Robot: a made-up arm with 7 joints. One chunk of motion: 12 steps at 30 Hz.
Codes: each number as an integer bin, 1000 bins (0 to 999) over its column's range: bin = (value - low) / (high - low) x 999, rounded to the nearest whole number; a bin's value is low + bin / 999 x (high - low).
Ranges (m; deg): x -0.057..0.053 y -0.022..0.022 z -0.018..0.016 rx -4.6..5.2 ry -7.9..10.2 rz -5..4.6
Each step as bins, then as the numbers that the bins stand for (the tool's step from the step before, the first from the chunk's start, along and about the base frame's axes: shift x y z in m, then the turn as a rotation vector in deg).
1 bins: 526 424 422 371 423 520
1 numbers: 0.00092 -0.00333 -0.00364 -0.961 -0.236 -0.003
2 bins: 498 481 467 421 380 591
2 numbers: -0.00217 -0.00081 -0.00211 -0.470 -1.015 0.679
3 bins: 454 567 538 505 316 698
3 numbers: -0.00701 0.00297 0.00031 0.354 -2.175 1.708
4 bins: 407 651 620 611 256 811
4 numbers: -0.01219 0.00667 0.00310 1.394 -3.262 2.793
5 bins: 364 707 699 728 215 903
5 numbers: -0.01692 0.00914 0.00579 2.542 -4.005 3.677
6 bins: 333 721 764 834 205 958
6 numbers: -0.02033 0.00976 0.00800 3.581 -4.186 4.206
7 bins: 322 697 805 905 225 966
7 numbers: -0.02154 0.00870 0.00940 4.278 -3.823 4.283
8 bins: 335 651 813 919 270 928
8 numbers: -0.02011 0.00667 0.00967 4.415 -3.008 3.918
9 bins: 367 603 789 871 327 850
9 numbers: -0.01659 0.00456 0.00885 3.944 -1.975 3.168
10 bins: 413 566 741 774 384 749
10 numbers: -0.01152 0.00293 0.00722 2.993 -0.943 2.198
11 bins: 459 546 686 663 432 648
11 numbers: -0.00646 0.00205 0.00535 1.904 -0.073 1.227
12 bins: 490 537 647 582 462 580
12 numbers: -0.00305 0.00165 0.00402 1.109 0.471 0.574
